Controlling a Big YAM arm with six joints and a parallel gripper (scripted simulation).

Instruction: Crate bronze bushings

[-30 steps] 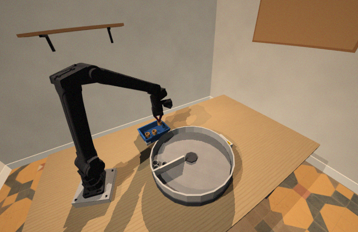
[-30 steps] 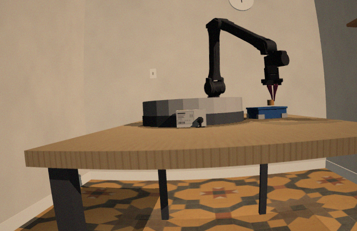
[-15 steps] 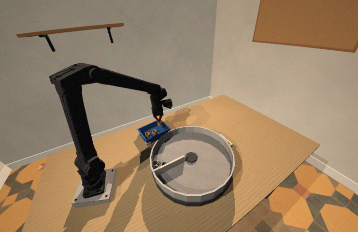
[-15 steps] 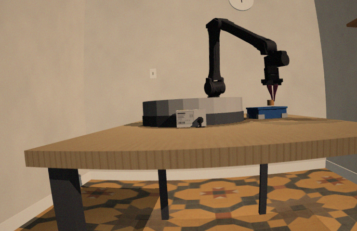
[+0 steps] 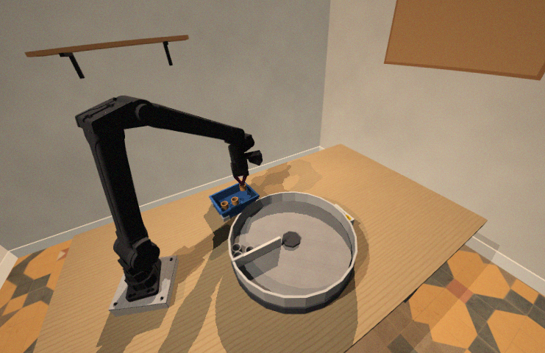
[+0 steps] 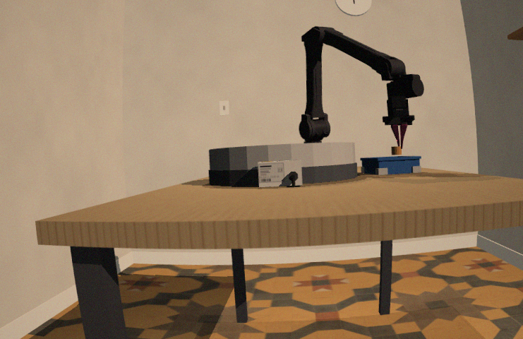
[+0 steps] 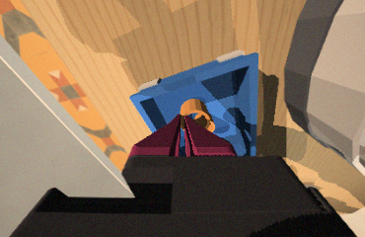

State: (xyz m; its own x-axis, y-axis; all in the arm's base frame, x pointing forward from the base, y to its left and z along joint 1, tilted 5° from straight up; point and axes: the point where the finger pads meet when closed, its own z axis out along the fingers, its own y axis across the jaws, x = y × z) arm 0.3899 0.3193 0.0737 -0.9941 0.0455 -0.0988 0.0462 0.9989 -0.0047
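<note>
Right now my hand is 6 cm above the blue crate, 5 cm past it and 3 cm to the left of it. From my hand the other things lie so: grey turning table (36 cm to the right, 9 cm ahead, 3 cm below).
</note>
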